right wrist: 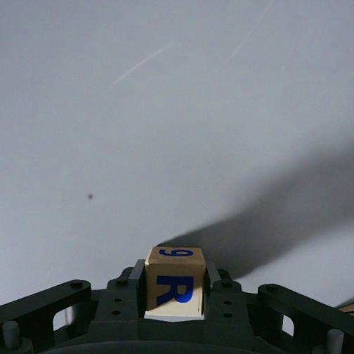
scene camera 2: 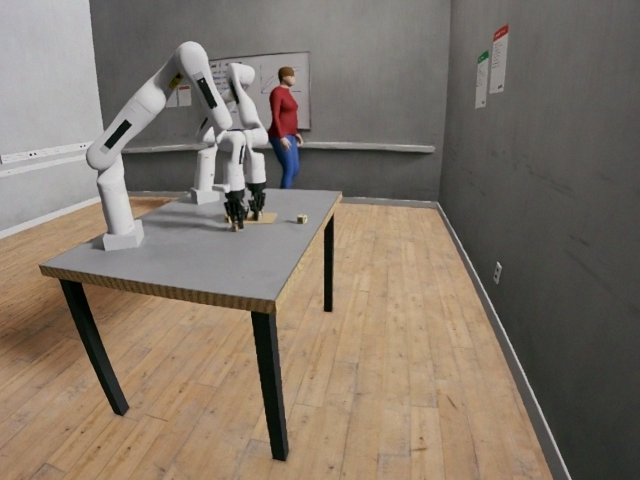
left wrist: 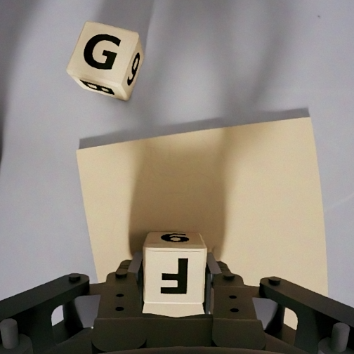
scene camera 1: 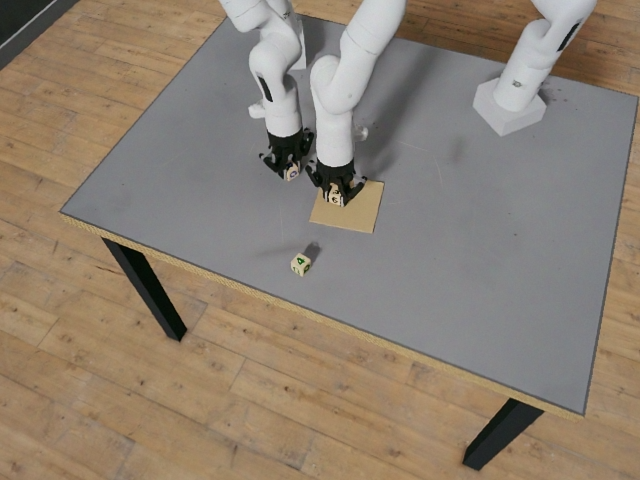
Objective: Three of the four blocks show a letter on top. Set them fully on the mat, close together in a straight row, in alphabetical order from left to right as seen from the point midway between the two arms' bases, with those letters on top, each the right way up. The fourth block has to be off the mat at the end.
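Places are measured from the left arm's base along level axes (x ahead, y left, z up), in metres.
Where they show: left gripper, between the fingertips: (scene camera 2: 258,219) (scene camera 1: 336,201); right gripper, between the fingertips: (scene camera 2: 238,229) (scene camera 1: 290,173); left arm's base, origin of its link: (scene camera 2: 204,189) (scene camera 1: 512,95); right arm's base, origin of its link: (scene camera 2: 122,228).
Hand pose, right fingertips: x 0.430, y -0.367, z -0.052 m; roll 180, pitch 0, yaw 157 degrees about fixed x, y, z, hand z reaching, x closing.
Things, the pixels of their top centre, and the offset from my right fingertips. Level surfaces: height alone.
- F block, centre of its top: (scene camera 1: 337,190) dx +0.012, dy +0.132, dz +0.030 m
- mat, centre of its top: (scene camera 1: 347,201) (scene camera 2: 258,217) dx +0.007, dy +0.154, dz +0.000 m
- R block, centre of its top: (scene camera 2: 237,223) dx -0.001, dy -0.002, dz +0.026 m
- G block, centre of its top: (scene camera 2: 229,214) dx -0.091, dy +0.082, dz +0.026 m
- green-marked block, centre of its top: (scene camera 1: 300,260) (scene camera 2: 301,215) dx +0.202, dy +0.153, dz +0.026 m
- grey table, height of its surface: dz -0.005 m
My left gripper (scene camera 1: 336,198) (scene camera 2: 257,212) (left wrist: 173,268) is shut on the F block (scene camera 1: 335,194) (left wrist: 174,275), over the mat (scene camera 1: 348,221) (scene camera 2: 268,218) (left wrist: 270,200). The F faces up, upside down in the left wrist view. My right gripper (scene camera 1: 291,172) (scene camera 2: 236,224) (right wrist: 175,276) is shut on the R block (scene camera 2: 236,226) (right wrist: 174,290), off the mat; its blue R faces up, turned sideways in the right wrist view. The G block (scene camera 2: 227,219) (left wrist: 104,56) lies off the mat, G up. A green-marked block (scene camera 1: 300,264) (scene camera 2: 301,219) shows a 4 on top, off the mat.
The two grippers stand close side by side, with the arms reaching in over the grey table (scene camera 1: 465,248) (scene camera 2: 196,258). The green-marked block is near the table's front edge in scene camera 1. A person (scene camera 2: 284,116) stands beyond the table.
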